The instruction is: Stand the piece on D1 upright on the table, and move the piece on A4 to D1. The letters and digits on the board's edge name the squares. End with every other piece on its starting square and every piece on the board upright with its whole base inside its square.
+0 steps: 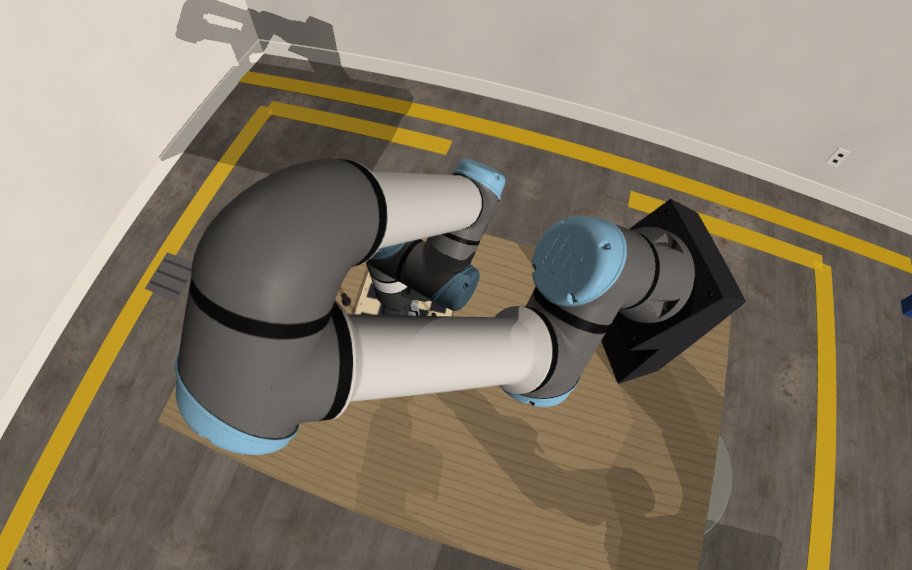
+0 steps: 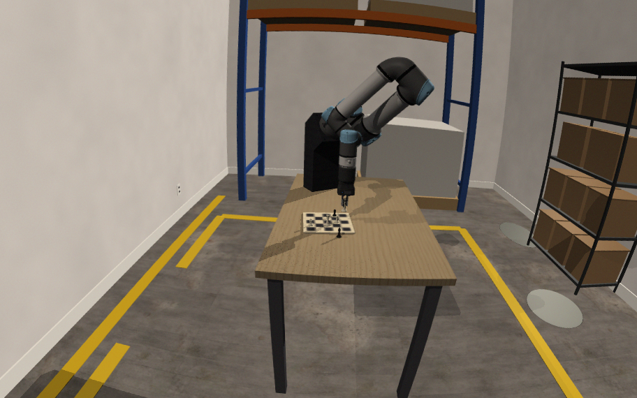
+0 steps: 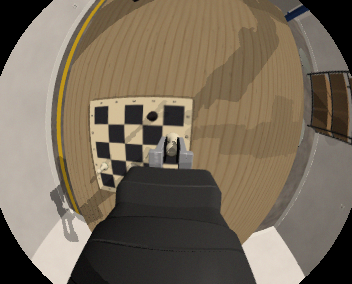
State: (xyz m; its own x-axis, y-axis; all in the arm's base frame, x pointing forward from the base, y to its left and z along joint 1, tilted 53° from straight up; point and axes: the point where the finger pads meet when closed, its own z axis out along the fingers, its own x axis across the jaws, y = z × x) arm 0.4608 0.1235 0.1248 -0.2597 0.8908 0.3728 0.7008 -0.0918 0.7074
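Now: the chessboard 9 cm below my hand, 6 cm to the right of it and 6 cm ahead of it.
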